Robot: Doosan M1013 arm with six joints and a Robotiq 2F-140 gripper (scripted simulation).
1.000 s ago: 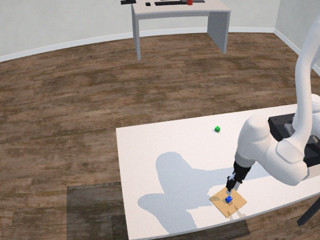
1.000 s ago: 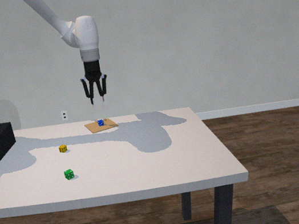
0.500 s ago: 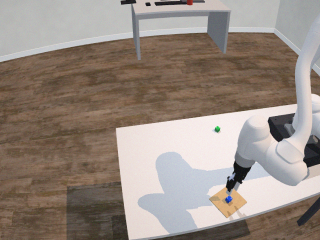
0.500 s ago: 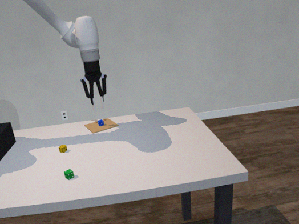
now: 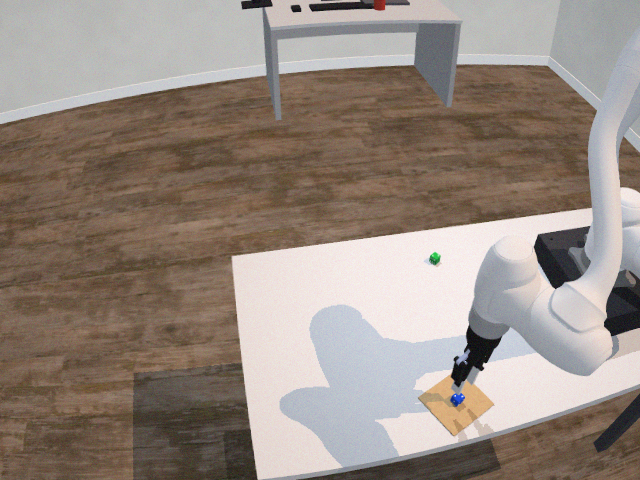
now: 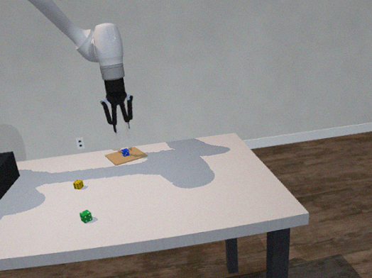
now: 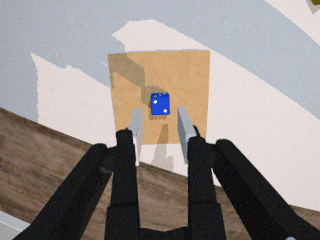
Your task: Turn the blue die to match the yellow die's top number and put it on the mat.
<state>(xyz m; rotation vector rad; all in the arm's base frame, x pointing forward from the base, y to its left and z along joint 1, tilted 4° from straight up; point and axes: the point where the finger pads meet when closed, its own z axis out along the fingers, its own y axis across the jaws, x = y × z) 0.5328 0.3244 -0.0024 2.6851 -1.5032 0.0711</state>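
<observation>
Right now the blue die is 90 mm below my hand. Also, from my hand: yellow die: 270 mm to the right, 120 mm behind, 100 mm below; then tan mat: 110 mm below; then green die: 480 mm to the right, 100 mm below, 30 mm behind.
</observation>
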